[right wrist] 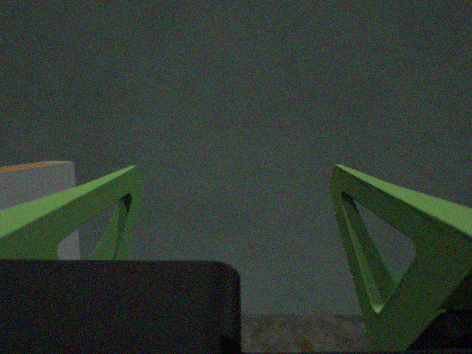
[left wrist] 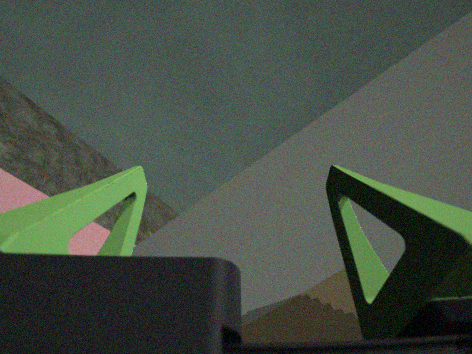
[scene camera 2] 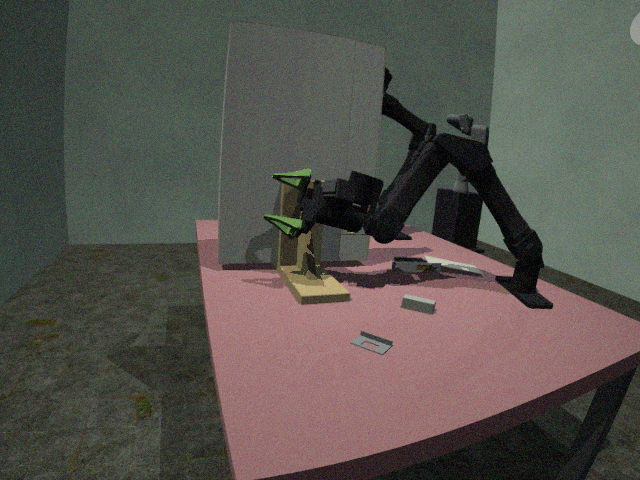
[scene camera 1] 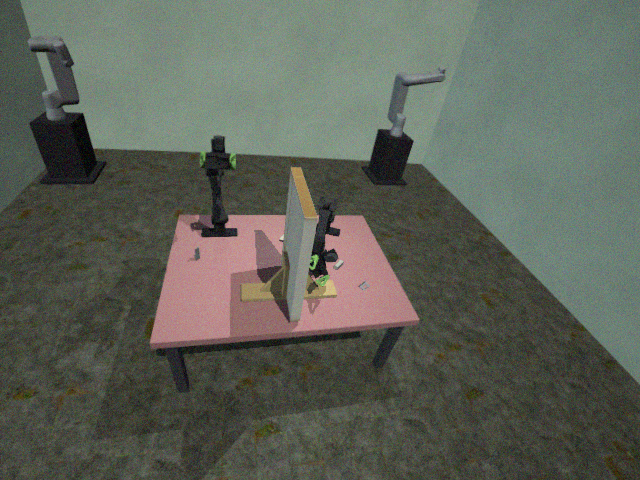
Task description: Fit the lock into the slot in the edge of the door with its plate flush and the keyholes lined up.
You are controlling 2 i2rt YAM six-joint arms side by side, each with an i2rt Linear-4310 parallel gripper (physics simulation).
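Frame: origin at the left arm's base, x ahead, y up, z right, level; millimetres.
Seen in the pictures: left gripper, fingertip midpoint: (left wrist: pixel 236 176) (scene camera 2: pixel 268 195) (scene camera 1: pixel 317 277); right gripper, fingertip midpoint: (right wrist: pixel 236 176) (scene camera 1: pixel 217 159); left arm's base, link origin: (scene camera 2: pixel 521 292); right arm's base, link origin: (scene camera 1: pixel 219 233).
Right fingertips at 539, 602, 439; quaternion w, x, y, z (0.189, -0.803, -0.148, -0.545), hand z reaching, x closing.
Observation:
Offsets run from my right fingertips to a thing's middle, as dx, dy, dz. Level surfaces: height alone.
The pale door {+34, -308, -354} (scene camera 1: pixel 303 263) (scene camera 2: pixel 294 103) (left wrist: pixel 300 200) (right wrist: pixel 30 187) stands upright in a wooden stand (scene camera 1: pixel 253 292) (scene camera 2: pixel 323 289). A grey piece with a dark top {-278, -591, -284} (scene camera 2: pixel 415 266), possibly the lock, lies on the table beyond the left arm's forearm in scene camera 2; I cannot make out its keyhole. The slot is not clearly visible. My left gripper (scene camera 1: pixel 318 271) (scene camera 2: pixel 269 196) (left wrist: pixel 236 176) is open and empty, above the stand's foot beside the door's face. My right gripper (scene camera 1: pixel 218 161) (right wrist: pixel 236 176) is open and empty, raised high at the left of scene camera 1.
A small grey block {-232, -591, -569} (scene camera 1: pixel 338 264) (scene camera 2: pixel 418 304) and a thin plate with a rectangular opening {-123, -597, -722} (scene camera 1: pixel 364 285) (scene camera 2: pixel 372 344) lie on the pink table {dy -602} (scene camera 1: pixel 196 304) (scene camera 2: pixel 330 403). A small dark grey piece {-40, -564, +156} (scene camera 1: pixel 196 253) stands at the left of scene camera 1. A long white piece {-404, -591, -265} (scene camera 2: pixel 454 265) lies near the left arm's base.

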